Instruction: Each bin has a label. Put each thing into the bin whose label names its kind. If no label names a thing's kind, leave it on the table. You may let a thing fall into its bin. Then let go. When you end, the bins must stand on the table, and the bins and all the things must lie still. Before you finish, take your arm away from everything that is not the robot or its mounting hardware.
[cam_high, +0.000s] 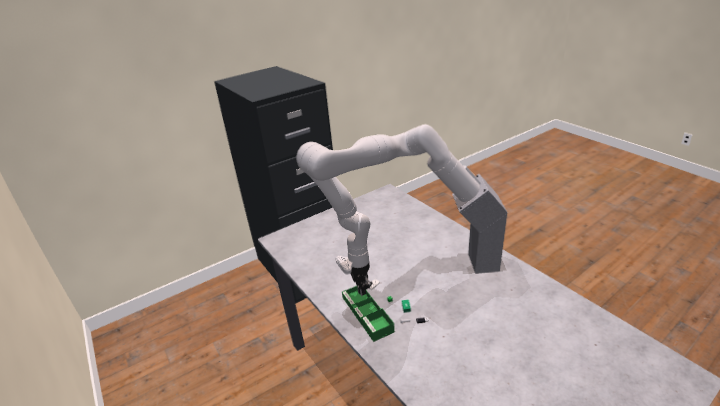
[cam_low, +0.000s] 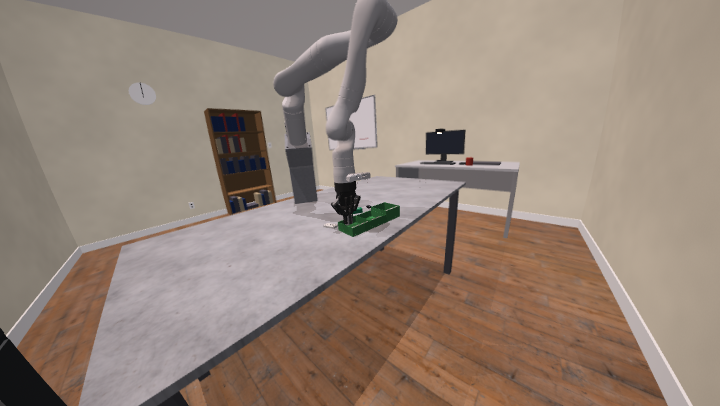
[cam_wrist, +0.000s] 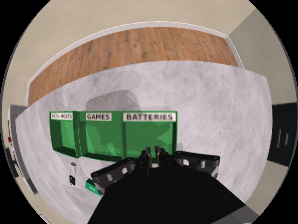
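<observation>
The green bin row lies 50 mm ahead of my hand, 80 mm to the left of it and 10 mm below it. From my hand the other things lie so: white piece (80 mm behind, 10 mm to the right, 30 mm below); then grey pin (10 mm behind, 200 mm to the left, 30 mm below); then small green cube (50 mm behind, 90 mm to the left, 30 mm below).
</observation>
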